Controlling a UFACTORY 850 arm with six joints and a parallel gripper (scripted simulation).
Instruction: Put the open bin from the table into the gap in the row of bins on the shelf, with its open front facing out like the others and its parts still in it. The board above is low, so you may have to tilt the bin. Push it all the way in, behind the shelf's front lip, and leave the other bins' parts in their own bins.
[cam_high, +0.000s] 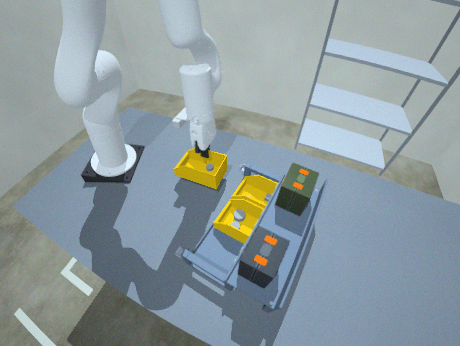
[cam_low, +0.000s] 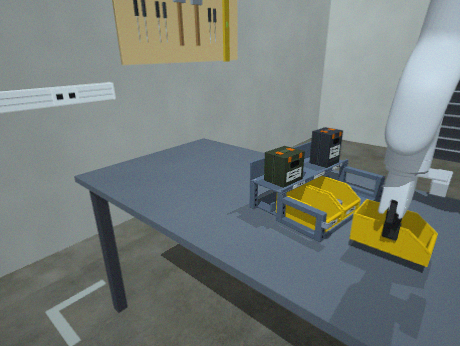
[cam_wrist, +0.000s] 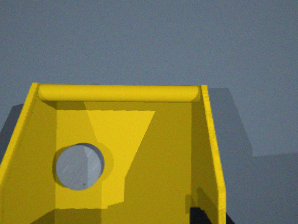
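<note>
The yellow open bin is 50 mm to the right of my hand, 30 mm below it and 10 mm ahead of it. The rest, counted from my hand: grey part 50 mm below, 30 mm ahead, 20 mm to the right; shelf 290 mm ahead, 130 mm to the right, 30 mm below; grey disc part 80 mm to the right, 50 mm below, 10 mm behind.
</note>
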